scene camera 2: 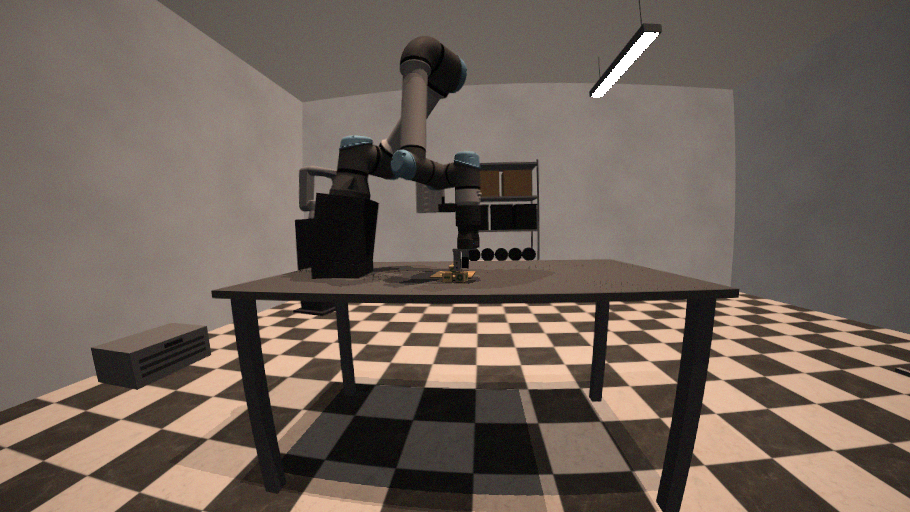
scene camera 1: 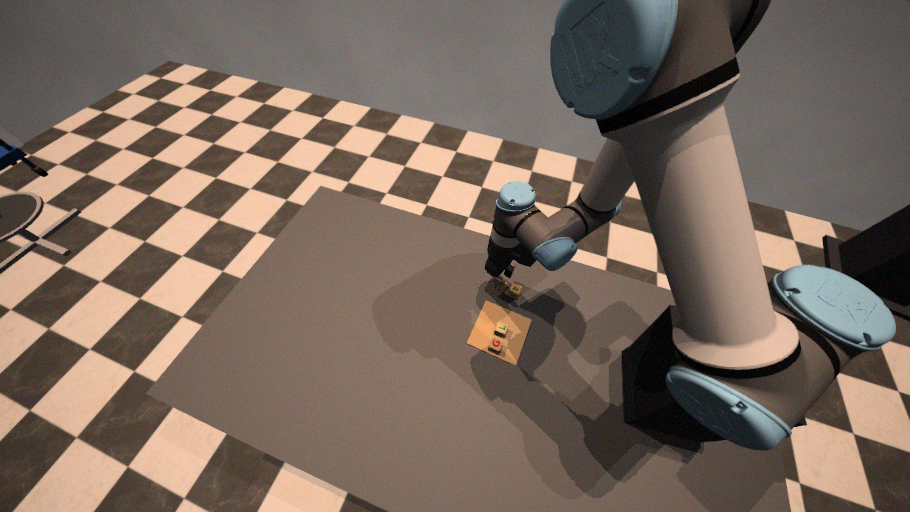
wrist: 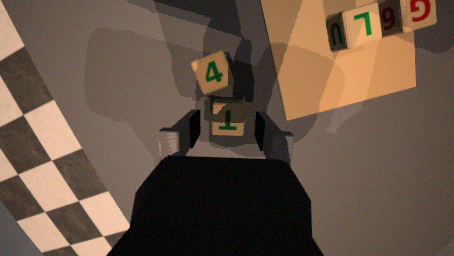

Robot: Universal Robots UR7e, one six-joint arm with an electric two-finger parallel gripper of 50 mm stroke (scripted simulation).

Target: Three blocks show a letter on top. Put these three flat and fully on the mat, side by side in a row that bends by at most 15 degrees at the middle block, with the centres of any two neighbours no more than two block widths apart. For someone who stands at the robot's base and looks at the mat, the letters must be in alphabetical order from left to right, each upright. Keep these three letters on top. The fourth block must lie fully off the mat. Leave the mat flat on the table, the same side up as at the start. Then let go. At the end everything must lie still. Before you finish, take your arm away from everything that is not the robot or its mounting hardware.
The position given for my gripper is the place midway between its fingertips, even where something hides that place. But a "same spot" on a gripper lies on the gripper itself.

My gripper shows in scene camera 2 (461, 269), in scene camera 1 and in the wrist view. The same spot on my gripper: (scene camera 1: 497, 281) is (wrist: 266, 140).
